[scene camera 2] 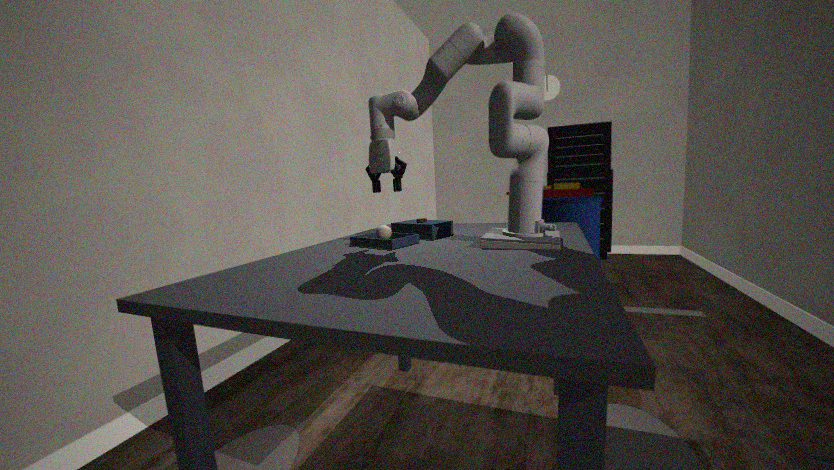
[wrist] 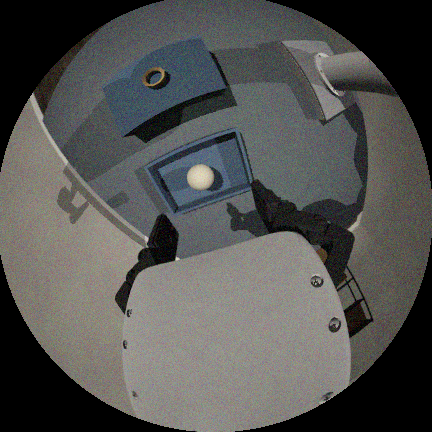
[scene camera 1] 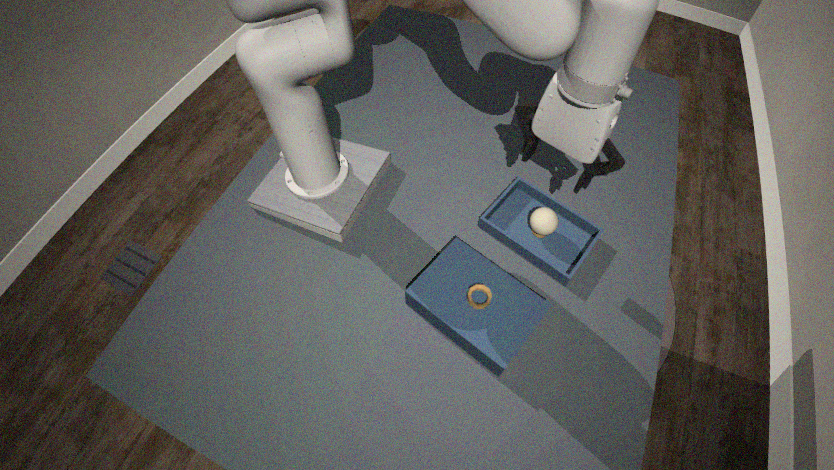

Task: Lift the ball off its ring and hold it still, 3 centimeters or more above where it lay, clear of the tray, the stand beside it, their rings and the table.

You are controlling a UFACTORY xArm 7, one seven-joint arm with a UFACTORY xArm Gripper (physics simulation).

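Pixels of known places: gripper, fingertip midpoint: (scene camera 2: 387, 192) (wrist: 209, 209) (scene camera 1: 553, 171); arm's base, link origin: (scene camera 2: 523, 234) (wrist: 329, 73) (scene camera 1: 317, 174).
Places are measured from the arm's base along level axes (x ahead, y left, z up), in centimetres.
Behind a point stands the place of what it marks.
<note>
The cream ball (scene camera 1: 543, 221) {x 41.4, y 12.9, z 3.1 cm} (scene camera 2: 383, 231) {x 39.9, y 16.4, z 1.9 cm} (wrist: 200, 177) {x 40.9, y 13.9, z 3.5 cm} rests on its ring (scene camera 1: 538, 235) {x 41.8, y 12.0, z 0.4 cm} inside the shallow blue tray (scene camera 1: 522, 251) {x 40.8, y 8.1, z -1.0 cm} (scene camera 2: 403, 242) {x 32.0, y 16.8, z -1.2 cm} (wrist: 244, 155) {x 32.1, y 14.6, z 0.3 cm}. The ring is mostly hidden under the ball. The blue stand (scene camera 1: 443, 268) {x 32.0, y -4.3, z 2.5 cm} (scene camera 2: 437, 229) {x 30.3, y -1.3, z 0.5 cm} (wrist: 195, 65) {x 32.9, y -4.1, z 2.5 cm} is beside the tray, a little apart and taller, with an empty orange ring (scene camera 1: 470, 293) {x 38.0, y -6.0, z 3.5 cm} (scene camera 2: 421, 220) {x 38.5, y -4.0, z 3.2 cm} (wrist: 154, 86) {x 40.0, y -3.7, z 3.2 cm} on top. My gripper (scene camera 1: 553, 172) {x 39.7, y 13.6, z 14.3 cm} (scene camera 2: 386, 189) {x 39.7, y 13.6, z 14.3 cm} (wrist: 209, 209) {x 39.7, y 13.6, z 14.3 cm} is open and empty, pointing down. It hangs well above the tray and ball in scene camera 2. In the wrist view the ball shows beyond the fingertips.
The arm's base plate (scene camera 1: 364, 169) {x 7.1, y 6.0, z 0.4 cm} (scene camera 2: 493, 239) {x 5.0, y 11.6, z 0.0 cm} (wrist: 320, 100) {x 8.9, y 7.5, z 0.5 cm} is fixed on the grey table (scene camera 1: 262, 350) {x 15.3, y -31.2, z -2.5 cm} (scene camera 2: 245, 291) {x 33.2, y 67.3, z -2.5 cm}, off to one side of the tray and stand. A wall (scene camera 2: 262, 116) runs along one side. A blue bin (scene camera 2: 577, 218) stands beyond the table.
</note>
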